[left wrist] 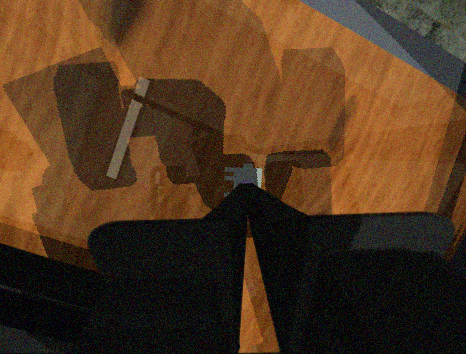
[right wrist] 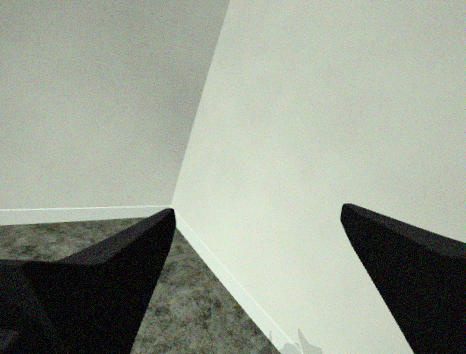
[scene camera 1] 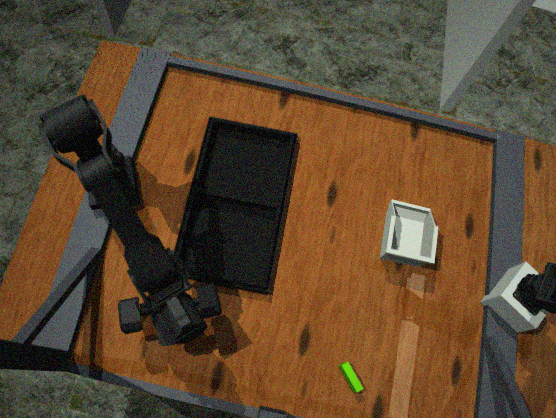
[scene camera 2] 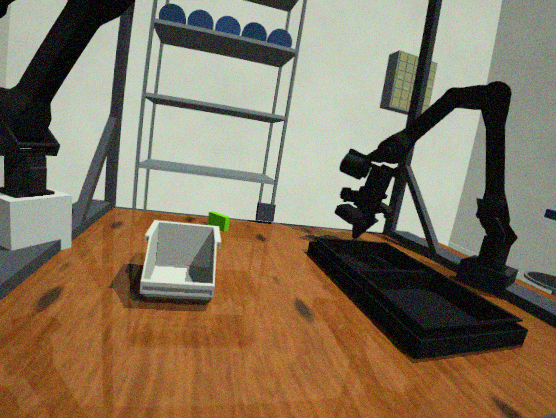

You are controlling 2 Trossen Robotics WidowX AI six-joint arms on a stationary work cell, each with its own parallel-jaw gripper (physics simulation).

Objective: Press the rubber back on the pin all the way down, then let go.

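Frame: origin at the left arm's base, x ahead, y right, z down, level; centimetres.
Seen in the pictures: left gripper, fingertip midpoint: [left wrist: 245, 190] [scene camera 2: 354, 238]; right gripper, fingertip midpoint: [right wrist: 257, 214]; left arm's base, link origin: [scene camera 2: 490, 264]; right arm's base, link origin: [scene camera 1: 531, 294] [scene camera 2: 24, 192].
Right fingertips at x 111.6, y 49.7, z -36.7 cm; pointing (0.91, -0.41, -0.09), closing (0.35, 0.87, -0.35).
Pixels of each thing's top centre, then the offset from my right fingertips to it. "*": a spot on its surface instead. Level surfaces: height alone.
- pin's pale grey-white body, top centre: [left wrist: 244, 189] dx -103.3, dy -17.5, dz +40.6 cm
- black two-compartment tray, top centre: [scene camera 2: 398, 270] [scene camera 1: 236, 197] dx -85.6, dy -40.8, dz +37.8 cm
- white open bin, surface spot: [scene camera 2: 177, 289] * dx -48.0, dy -31.3, dz +39.1 cm
- green block, top centre: [scene camera 1: 352, 377] [scene camera 2: 219, 214] dx -70.9, dy +0.6, dz +38.0 cm
- table, surface height: dz +41.5 cm
The pin's pale grey-white body [left wrist: 243, 174] lies on the wooden table, partly showing just beyond my fingertips in the left wrist view. Its rubber back does not show; the fingertips cover that side. My left gripper [left wrist: 245, 190] [scene camera 2: 358, 233] is shut with nothing between its fingers, its joined tips pointing down over the pin. Whether the tips touch the rubber back cannot be told. The pin cannot be made out in the scene views. My right gripper [right wrist: 257, 214] is open and empty, facing the room's walls.
A black two-compartment tray [scene camera 1: 284, 212] [scene camera 2: 370, 304] lies beside the left arm. A white open bin [scene camera 1: 408, 258] [scene camera 2: 177, 289] and a green block [scene camera 1: 351, 377] [scene camera 2: 219, 221] are on the table [scene camera 1: 345, 280]. A thin pale strip [left wrist: 125, 137] lies near the pin in the left wrist view.
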